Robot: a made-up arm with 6 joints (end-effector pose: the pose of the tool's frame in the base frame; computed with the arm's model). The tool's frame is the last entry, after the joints. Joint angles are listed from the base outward.
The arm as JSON. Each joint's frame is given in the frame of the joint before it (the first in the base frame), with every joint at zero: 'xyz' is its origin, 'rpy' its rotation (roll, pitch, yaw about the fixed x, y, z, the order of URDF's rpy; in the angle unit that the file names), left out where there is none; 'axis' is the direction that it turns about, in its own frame. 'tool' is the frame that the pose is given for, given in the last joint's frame.
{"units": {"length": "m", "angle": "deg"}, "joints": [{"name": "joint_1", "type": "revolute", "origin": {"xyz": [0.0, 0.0, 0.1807]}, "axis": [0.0, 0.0, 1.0]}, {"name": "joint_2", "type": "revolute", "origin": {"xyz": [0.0, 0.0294, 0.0]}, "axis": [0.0, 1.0, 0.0]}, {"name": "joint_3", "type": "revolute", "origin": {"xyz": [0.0, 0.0, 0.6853]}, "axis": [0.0, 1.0, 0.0]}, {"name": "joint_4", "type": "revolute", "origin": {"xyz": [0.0, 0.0, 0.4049]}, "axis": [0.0, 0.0, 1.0]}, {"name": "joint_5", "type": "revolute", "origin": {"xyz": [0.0, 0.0, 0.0]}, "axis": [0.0, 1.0, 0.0]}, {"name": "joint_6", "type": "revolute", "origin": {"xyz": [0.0, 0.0, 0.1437]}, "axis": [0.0, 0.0, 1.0]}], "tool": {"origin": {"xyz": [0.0, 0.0, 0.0]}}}
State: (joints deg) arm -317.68 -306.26 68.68 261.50 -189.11 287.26
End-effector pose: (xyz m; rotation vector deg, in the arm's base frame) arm 0.5694 0.5278 0.4479 17.28 -57.90 66.63
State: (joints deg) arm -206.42 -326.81 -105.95 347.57 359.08 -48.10
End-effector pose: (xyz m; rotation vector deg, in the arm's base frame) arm 0.1205 -0.0933 0.9146 77.73 23.65 78.63
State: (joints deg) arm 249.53 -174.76 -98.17 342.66 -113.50 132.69
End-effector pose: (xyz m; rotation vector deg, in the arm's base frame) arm -0.0329 -0.2846 -0.3583 -13.43 28.62 24.78
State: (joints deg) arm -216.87 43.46 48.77 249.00 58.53 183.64
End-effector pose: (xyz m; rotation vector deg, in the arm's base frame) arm -0.7111 0.6396 0.7033 -5.86 101.77 135.84
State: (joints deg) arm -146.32 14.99 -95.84 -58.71 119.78 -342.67
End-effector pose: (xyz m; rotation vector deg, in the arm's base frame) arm 0.0751 0.1428 0.9597 50.83 -62.26 -100.49
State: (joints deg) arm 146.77 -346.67 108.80 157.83 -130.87 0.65
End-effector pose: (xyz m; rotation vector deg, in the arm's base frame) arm -0.3012 0.2112 0.5970 32.21 99.10 2.68
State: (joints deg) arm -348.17 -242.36 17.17 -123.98 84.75 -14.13
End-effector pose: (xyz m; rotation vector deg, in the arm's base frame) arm 0.9580 0.1095 -0.3751 75.21 -56.29 129.33
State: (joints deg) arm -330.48 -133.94 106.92 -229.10 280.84 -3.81
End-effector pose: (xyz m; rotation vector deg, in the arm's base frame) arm -0.4904 -0.3665 0.1319 82.86 -35.28 147.65
